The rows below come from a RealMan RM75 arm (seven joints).
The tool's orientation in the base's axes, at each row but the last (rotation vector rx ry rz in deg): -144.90, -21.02, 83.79; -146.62, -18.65, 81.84; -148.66, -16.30, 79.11; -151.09, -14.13, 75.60; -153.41, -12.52, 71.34
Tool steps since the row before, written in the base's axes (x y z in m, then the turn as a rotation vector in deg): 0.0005, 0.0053, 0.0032, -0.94, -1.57, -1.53; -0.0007, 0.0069, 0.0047, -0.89, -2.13, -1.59; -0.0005, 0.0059, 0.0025, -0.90, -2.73, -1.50; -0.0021, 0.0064, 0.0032, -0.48, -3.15, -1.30; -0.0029, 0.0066, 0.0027, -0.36, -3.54, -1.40
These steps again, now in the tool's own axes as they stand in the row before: -0.0007, -0.0059, -0.0018, 0.32, 1.83, 1.50; -0.0022, -0.0080, -0.0014, 0.23, 2.39, 1.45; -0.0008, -0.0064, -0.0005, 0.00, 2.94, 1.37; -0.0023, -0.0071, 0.0004, 0.00, 3.33, 0.87; -0.0025, -0.0072, 0.0012, 0.07, 3.74, 0.81
